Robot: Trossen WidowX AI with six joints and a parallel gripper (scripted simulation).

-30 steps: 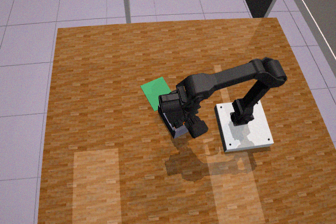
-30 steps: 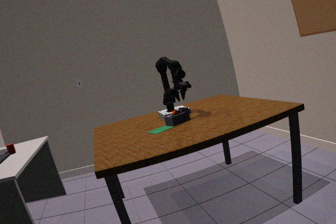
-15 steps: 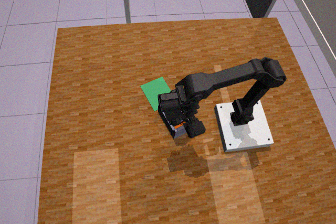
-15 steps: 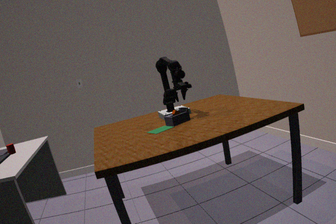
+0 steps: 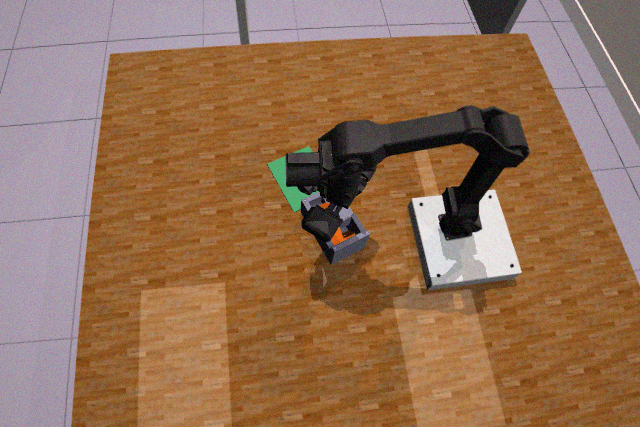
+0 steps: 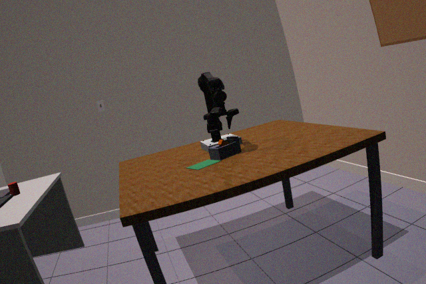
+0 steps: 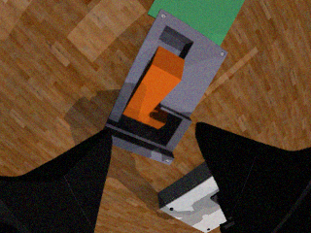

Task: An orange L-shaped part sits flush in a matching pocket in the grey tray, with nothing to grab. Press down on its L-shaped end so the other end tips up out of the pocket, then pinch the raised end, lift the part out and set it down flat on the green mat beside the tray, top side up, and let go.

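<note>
My gripper tip is 10 mm past the orange L-shaped part and 100 mm above it. From my gripper tip the other things lie so: green mat 40 mm ahead, 170 mm to the right, 160 mm below.
</note>
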